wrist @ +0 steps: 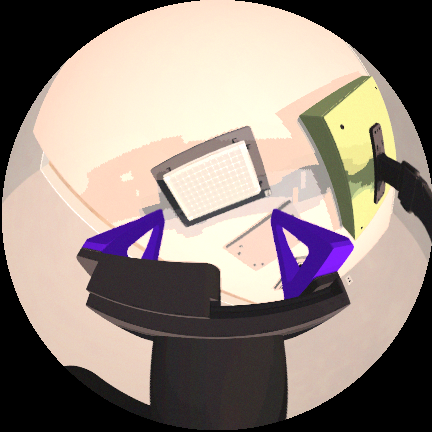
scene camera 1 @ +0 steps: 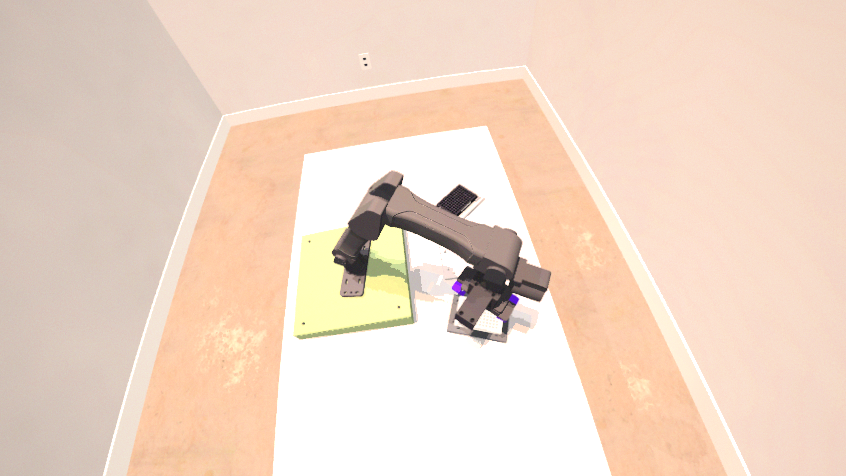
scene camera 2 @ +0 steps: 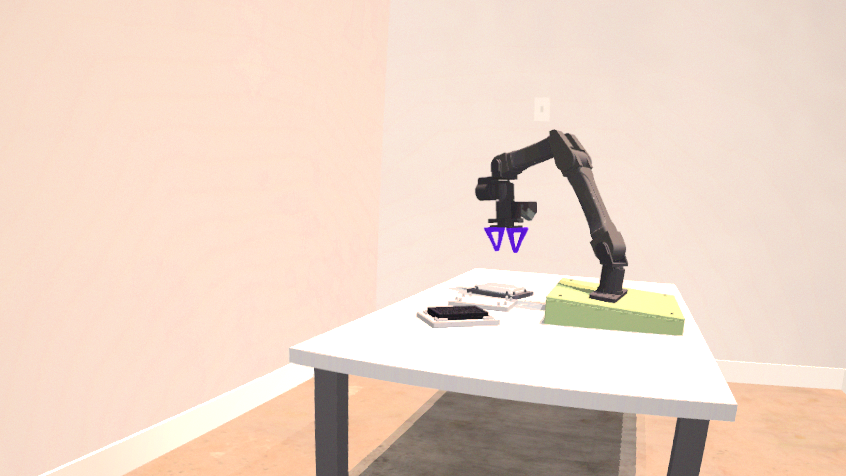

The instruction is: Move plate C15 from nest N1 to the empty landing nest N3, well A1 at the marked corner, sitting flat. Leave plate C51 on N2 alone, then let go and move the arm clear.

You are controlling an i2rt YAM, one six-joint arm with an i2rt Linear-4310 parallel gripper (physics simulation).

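Note:
My gripper is open, its purple fingers wide apart and empty, pointing down well above the table. A white gridded plate sits in a dark grey nest, beneath the gripper and partly hidden by it in scene camera 1. A black plate sits in a white nest. Between them lies an empty pale nest. The plate and nest labels and the marked corner are not readable.
The arm's base is bolted to a raised yellow-green block beside the nests. The nests and block stand on a white table. The arm's upper links pass over the table between the block and the nests.

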